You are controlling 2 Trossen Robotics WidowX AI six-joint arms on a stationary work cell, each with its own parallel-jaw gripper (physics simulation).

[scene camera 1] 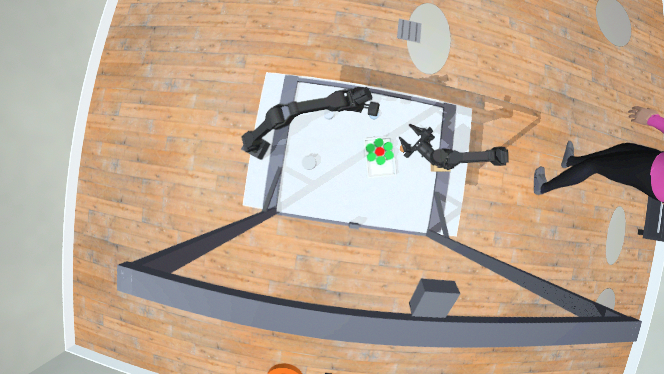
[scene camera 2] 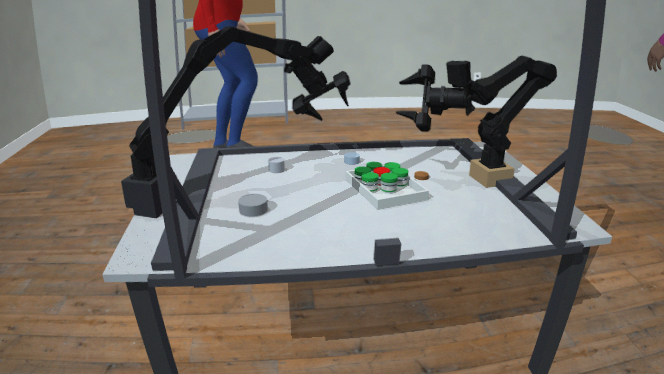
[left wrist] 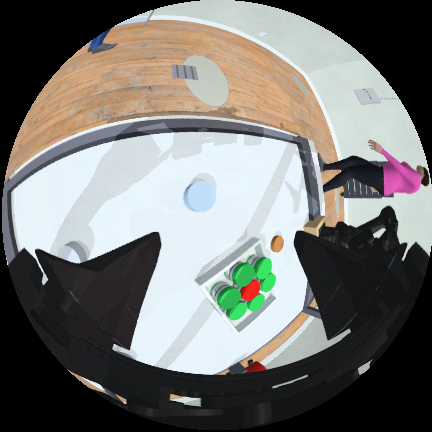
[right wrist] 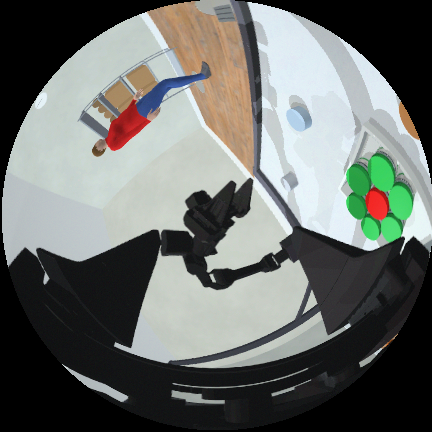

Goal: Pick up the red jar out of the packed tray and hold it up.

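The red jar shows its red lid and stands in the white tray, closely ringed by several green-lidded jars. The neighbours hide most of its body. My left gripper is open and empty, high above the table, its fingers angled downward, to the left of the tray in scene camera 2. My right gripper is open and empty, high above the table, its fingers roughly level and pointing left in scene camera 2.
A blue cylinder stands behind the tray. A brown disc lies right of it. Two grey cylinders, a small one and a wide one, stand to the left. Dark frame posts border the table.
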